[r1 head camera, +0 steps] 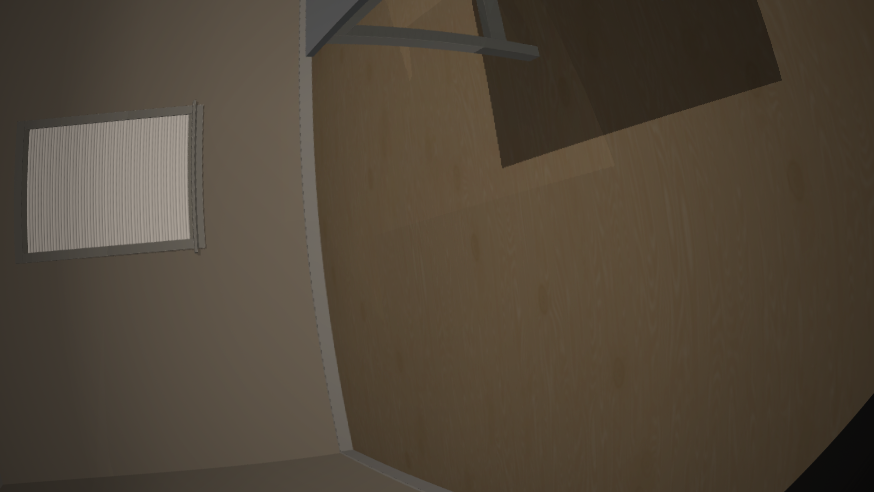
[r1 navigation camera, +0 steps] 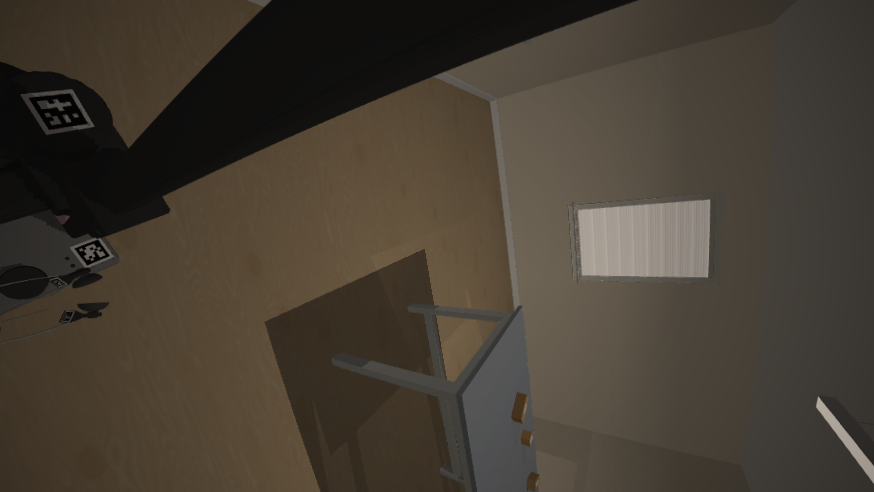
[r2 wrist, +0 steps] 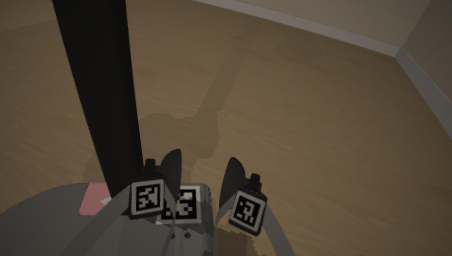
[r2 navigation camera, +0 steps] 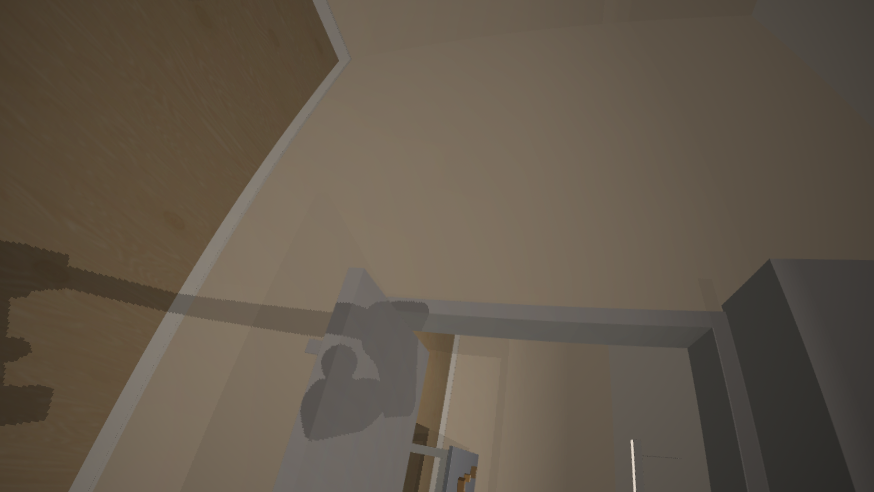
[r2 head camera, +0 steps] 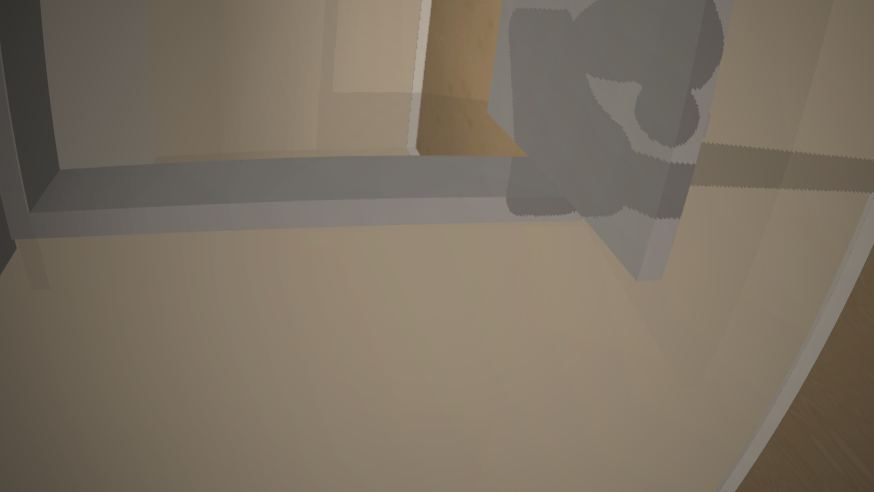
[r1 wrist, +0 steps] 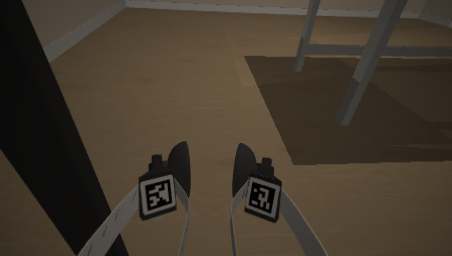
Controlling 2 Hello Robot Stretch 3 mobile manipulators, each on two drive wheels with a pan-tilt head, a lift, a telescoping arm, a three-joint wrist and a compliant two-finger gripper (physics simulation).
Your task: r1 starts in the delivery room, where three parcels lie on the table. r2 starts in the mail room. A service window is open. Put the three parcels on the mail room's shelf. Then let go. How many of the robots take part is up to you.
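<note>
Three small brown parcels, one [r1 navigation camera: 519,407], a smaller one [r1 navigation camera: 526,438] and a third [r1 navigation camera: 532,481], lie apart on the grey table [r1 navigation camera: 489,391] [r1 head camera: 333,21] in the r1 navigation view. r1's gripper [r1 wrist: 212,165] [r1 navigation camera: 92,293] is open, low over the floor, away from the table. r2's gripper [r2 wrist: 202,167] is open, above its own base. The open service window, by its grey frame [r2 head camera: 275,183] [r2 navigation camera: 550,323], has a projecting ledge [r2 head camera: 544,67] [r2 navigation camera: 360,452]. Through it, the table [r2 navigation camera: 459,462] shows small in the r2 navigation view. The mail room's shelf does not show.
A blind-covered window [r1 head camera: 110,183] [r1 navigation camera: 645,238] is in r1's wall. Table legs [r1 wrist: 372,60] stand beyond r1's fingers. r1's dark mast [r1 wrist: 40,125] and r2's mast [r2 wrist: 102,90] stand at the left of the wrist views. A grey box [r2 navigation camera: 813,366] [r2 head camera: 18,91] tops the service window.
</note>
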